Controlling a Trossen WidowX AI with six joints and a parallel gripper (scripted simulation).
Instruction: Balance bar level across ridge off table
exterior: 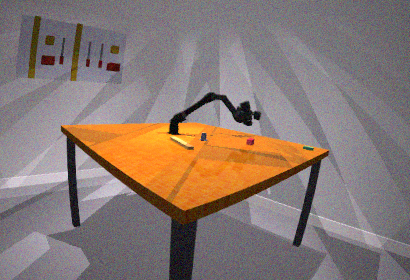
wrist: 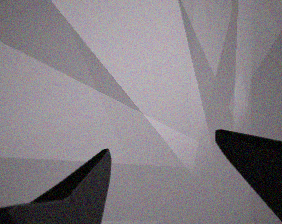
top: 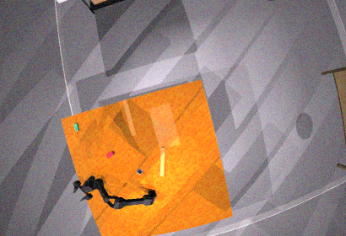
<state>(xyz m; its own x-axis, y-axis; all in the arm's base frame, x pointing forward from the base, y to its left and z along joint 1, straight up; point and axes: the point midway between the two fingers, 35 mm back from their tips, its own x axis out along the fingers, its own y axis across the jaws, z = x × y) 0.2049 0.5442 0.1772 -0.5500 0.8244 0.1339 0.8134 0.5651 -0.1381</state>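
Now: gripper tip 740 mm to the left of the pale bar, 170 mm above it and 90 mm short of it. From my gripper tip the other things lie so: red block: 330 mm to the right, 250 mm ahead, 170 mm below; green block: 550 mm ahead, 170 mm below, 70 mm to the right.
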